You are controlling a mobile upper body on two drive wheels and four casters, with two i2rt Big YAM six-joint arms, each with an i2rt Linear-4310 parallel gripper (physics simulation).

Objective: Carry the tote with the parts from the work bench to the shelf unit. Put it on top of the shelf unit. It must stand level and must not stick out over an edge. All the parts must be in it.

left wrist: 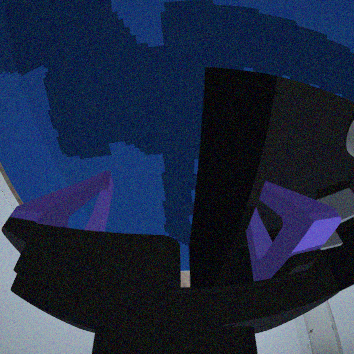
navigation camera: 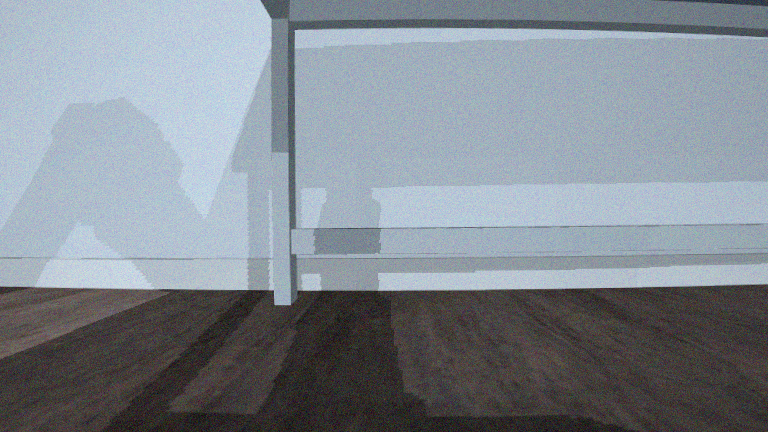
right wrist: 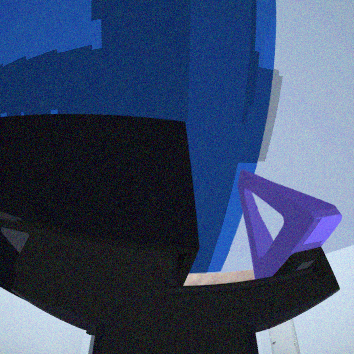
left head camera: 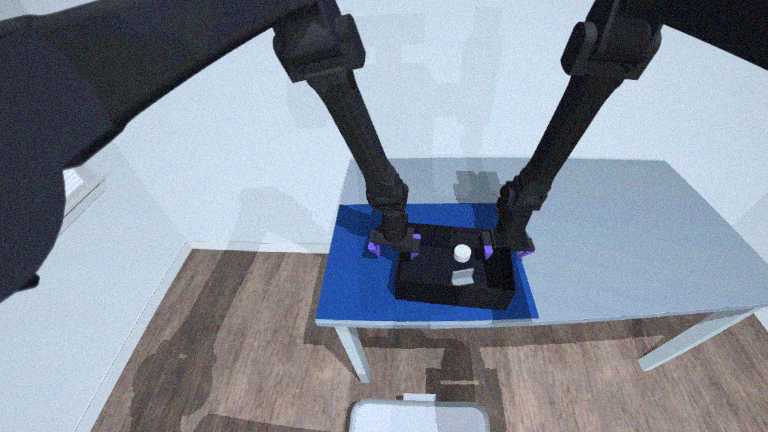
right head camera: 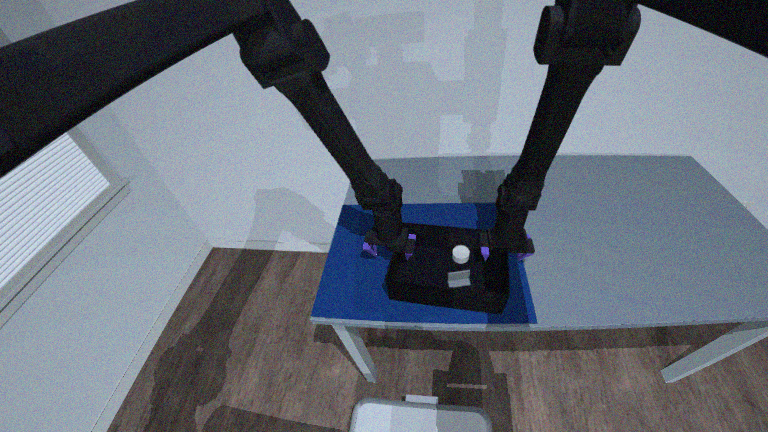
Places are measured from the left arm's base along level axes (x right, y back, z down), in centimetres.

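Pixels of known places: left gripper, between the fingertips: (left wrist: 175, 177) (left head camera: 395, 256) (right head camera: 391, 256); right gripper, between the fingertips: (left head camera: 501, 257) (right head camera: 501, 259).
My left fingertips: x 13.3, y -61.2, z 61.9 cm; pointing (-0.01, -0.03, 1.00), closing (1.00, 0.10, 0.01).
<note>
Behind a point stands the place of what it marks.
A black tote (left head camera: 455, 271) @(x 30.3, y -55.0, z 60.2 cm) stands on the blue mat (left head camera: 365, 268) @(x 4.4, y -58.6, z 64.6 cm) at the left end of the grey work bench (left head camera: 617, 236) @(x 89.9, y -71.7, z 64.8 cm). It holds a white round part (left head camera: 462, 253) @(x 33.3, y -62.6, z 61.9 cm) and a grey block (left head camera: 462, 277) @(x 32.7, y -55.0, z 63.3 cm). My left gripper (left head camera: 393, 247) @(x 13.3, y -61.2, z 61.9 cm) is open and straddles the tote's left wall (left wrist: 228, 168) @(x 15.6, y -65.1, z 56.6 cm), one purple finger outside and one inside. My right gripper (left head camera: 504, 249) @(x 45.1, y -61.7, z 62.7 cm) is open and straddles the tote's right wall (right wrist: 95, 175) @(x 42.2, y -65.5, z 57.1 cm); only its outer purple finger (right wrist: 281, 221) shows. The tote also shows in the right head view (right head camera: 448, 273) @(x 29.6, y -54.8, z 60.3 cm). The shelf unit is out of view.
The bench legs (left head camera: 354, 351) @(x -1.4, y -43.7, z 95.5 cm) stand on a wooden floor. A wall runs behind the bench and another along the left, with a window (right head camera: 43, 198) @(x -142.8, y -66.2, z 40.1 cm). The navigation view shows a bench leg (navigation camera: 281, 161) @(x -3.7, y -107.9, z 107.0 cm) and a low rail (navigation camera: 526, 242) @(x 54.1, y -110.2, z 126.6 cm). My grey base (left head camera: 418, 416) @(x 22.0, y -26.2, z 115.0 cm) is at the bottom.
</note>
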